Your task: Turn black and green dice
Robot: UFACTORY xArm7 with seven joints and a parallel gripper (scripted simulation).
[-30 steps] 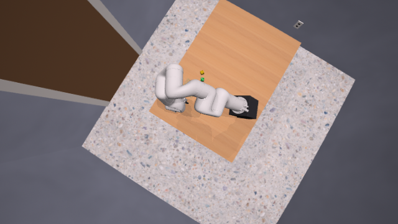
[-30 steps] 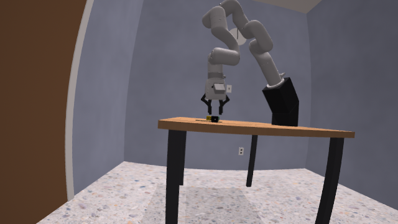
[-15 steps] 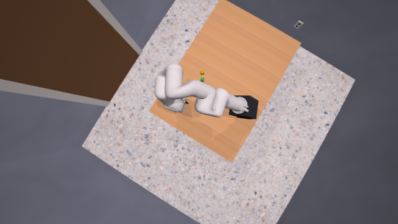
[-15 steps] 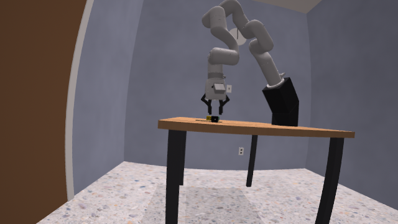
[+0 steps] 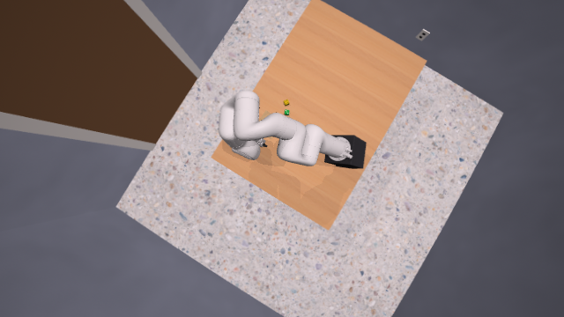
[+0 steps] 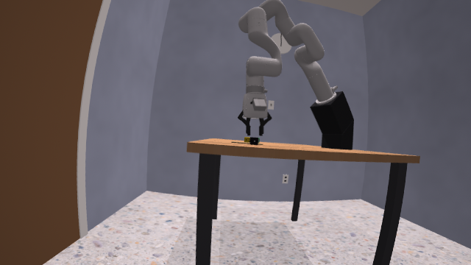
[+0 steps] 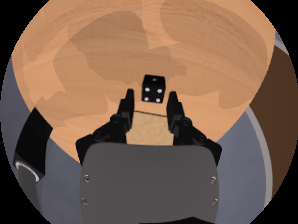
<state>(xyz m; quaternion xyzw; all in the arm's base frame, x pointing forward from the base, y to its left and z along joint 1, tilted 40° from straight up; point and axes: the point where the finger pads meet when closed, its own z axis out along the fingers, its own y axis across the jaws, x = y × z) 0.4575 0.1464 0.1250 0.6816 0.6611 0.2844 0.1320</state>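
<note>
Now: the black die 4 cm below my hand. The rest, counted from my hand: yellow die: 32 cm to the right, 4 cm below, 1 cm behind; tan mat: 14 cm to the right, 5 cm below, 1 cm ahead; green die: 27 cm to the right, 5 cm behind, 4 cm below.
</note>
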